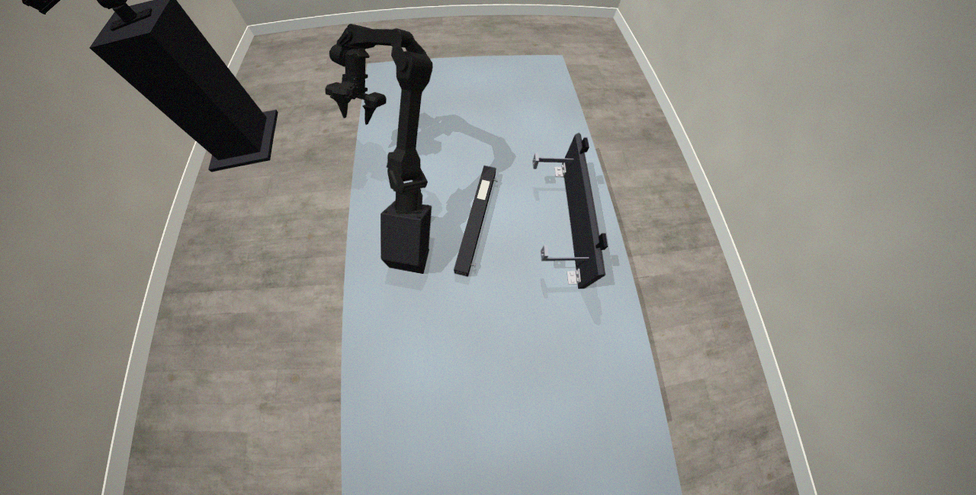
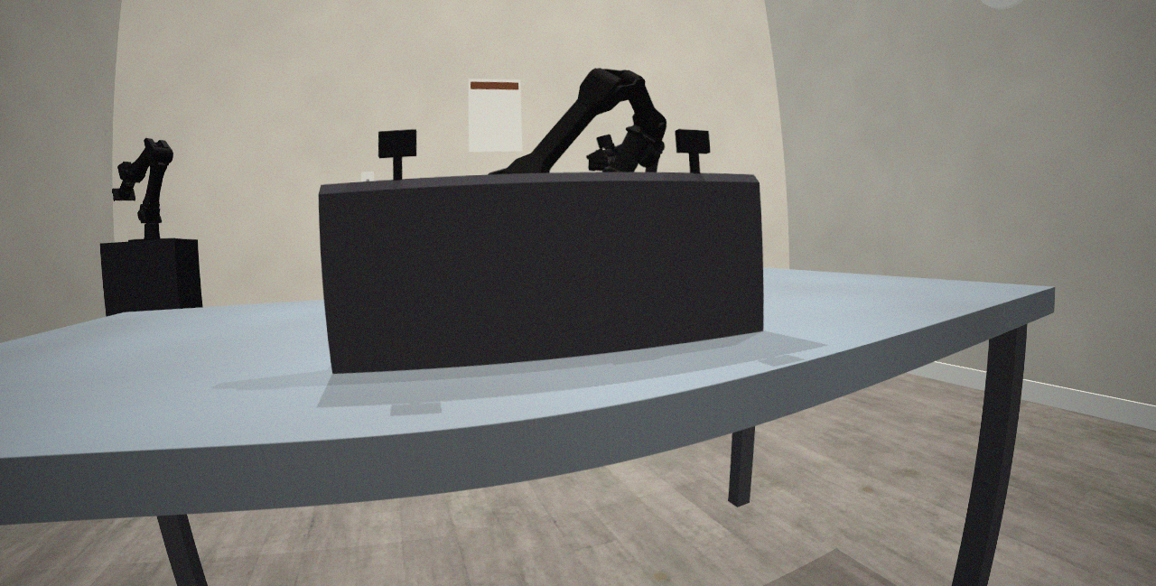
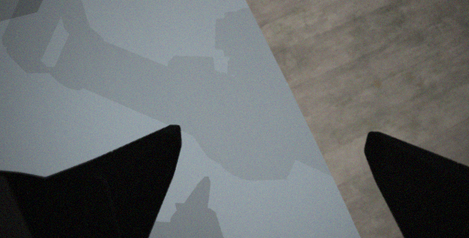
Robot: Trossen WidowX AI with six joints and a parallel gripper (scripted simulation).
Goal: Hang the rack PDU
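The rack PDU lies 320 mm ahead of my hand, 370 mm to the right of it and 170 mm below it. From my hand the other things lie so: dark panel: 630 mm ahead, 410 mm to the right, 120 mm below.
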